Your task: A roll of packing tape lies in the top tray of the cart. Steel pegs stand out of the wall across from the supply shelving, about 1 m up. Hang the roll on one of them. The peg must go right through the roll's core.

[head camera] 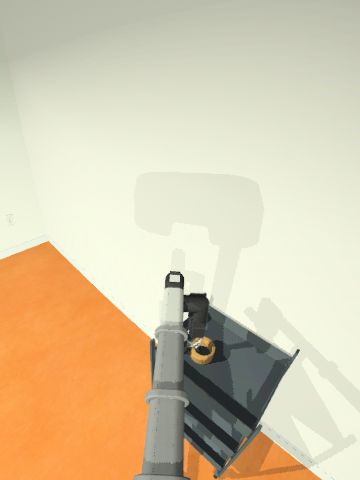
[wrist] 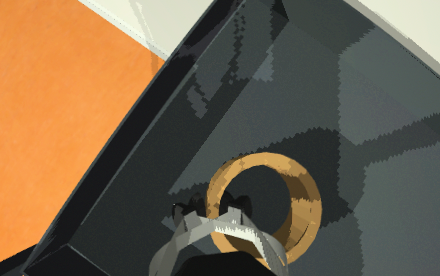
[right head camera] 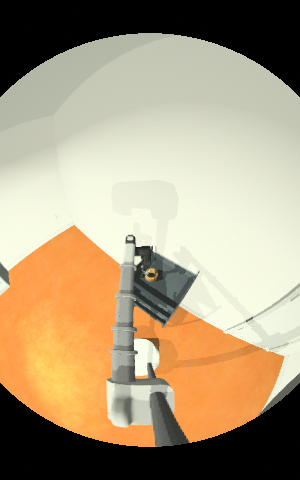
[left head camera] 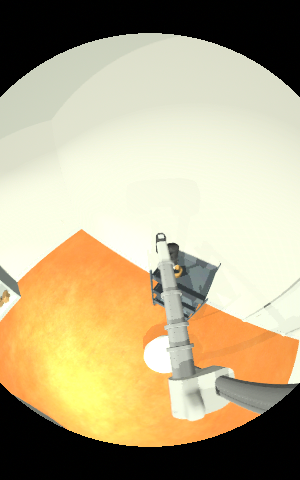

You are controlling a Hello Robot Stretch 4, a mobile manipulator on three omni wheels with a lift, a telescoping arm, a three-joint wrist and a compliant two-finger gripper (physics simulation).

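Frame: origin at the robot's base, x ahead, y right, z down, level; metres.
Seen in the pictures: gripper, fingertip midpoint: (head camera: pixel 191 352) (wrist: pixel 211 206) (right head camera: pixel 145 276); robot's base, link origin: (right head camera: pixel 138 355) (left head camera: pixel 164 353).
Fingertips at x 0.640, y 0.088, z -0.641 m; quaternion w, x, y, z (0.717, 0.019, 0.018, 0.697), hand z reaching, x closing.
Pixels of each thing's middle, then the offset from my fingertips to it. "pt": a spot on its surface instead.
- packing tape, body centre: (wrist: pixel 259 206) (head camera: pixel 202 350) (right head camera: pixel 150 274) (left head camera: pixel 175 270) dy +0.042, dx -0.001, dz -0.020 m
- cart, surface spot: (wrist: pixel 400 210) pt dy +0.204, dx -0.029, dz +0.006 m
The tan roll of packing tape (head camera: pixel 202 358) (left head camera: pixel 179 271) (right head camera: pixel 151 280) (wrist: pixel 311 210) lies flat, core upward, in the dark grey top tray of the cart (head camera: pixel 250 370) (left head camera: pixel 201 276) (right head camera: pixel 175 286) (wrist: pixel 400 210). My gripper (head camera: pixel 194 344) (wrist: pixel 211 206) is shut on the roll's wall in the wrist view, at the side of the ring toward the tray's left edge. One black fingertip is inside the core and the other is outside the ring. The tray floor shows through the core. The steel pegs do not show in these views.
The cart stands close to the pale wall (head camera: pixel 200 125). Its raised tray rim (wrist: pixel 125 127) runs left of the gripper. My telescoping arm (head camera: pixel 171 360) (left head camera: pixel 172 300) (right head camera: pixel 125 310) reaches over the cart's left side. A pale box-like unit (left head camera: pixel 11 302) with brown items stands at the far left.
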